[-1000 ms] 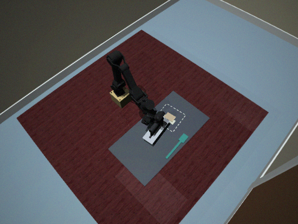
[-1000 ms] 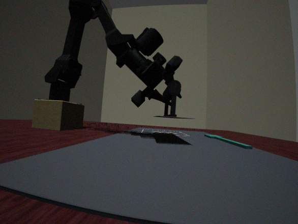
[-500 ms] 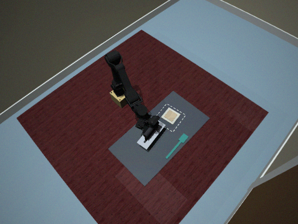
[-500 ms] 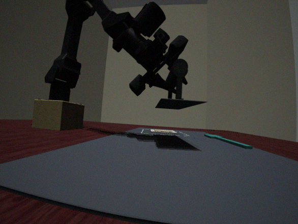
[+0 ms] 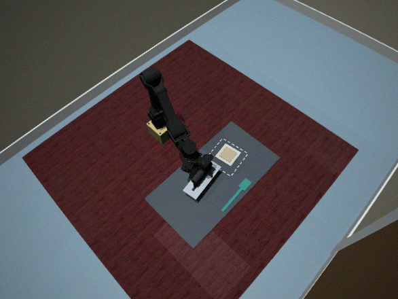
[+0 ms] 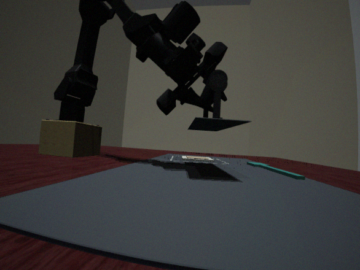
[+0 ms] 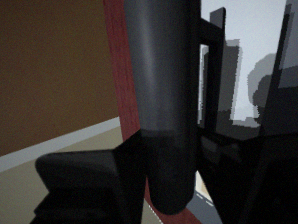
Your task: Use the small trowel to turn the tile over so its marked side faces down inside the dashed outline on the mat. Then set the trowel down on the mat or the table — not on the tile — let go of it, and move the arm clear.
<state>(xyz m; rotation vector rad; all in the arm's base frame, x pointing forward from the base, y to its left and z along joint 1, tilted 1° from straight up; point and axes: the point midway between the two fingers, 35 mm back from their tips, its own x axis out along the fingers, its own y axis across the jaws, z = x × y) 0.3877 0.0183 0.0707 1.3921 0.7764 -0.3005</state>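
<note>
My gripper tip is 2 cm past the trowel, 1 cm to the left of it and 1 cm above it. Also, from my gripper tip: grey mat 15 cm below, 5 cm to the left, 2 cm behind; then tile 18 cm to the left, 13 cm below, 8 cm behind; then teal flat tool 13 cm below, 11 cm ahead, 9 cm to the left.
</note>
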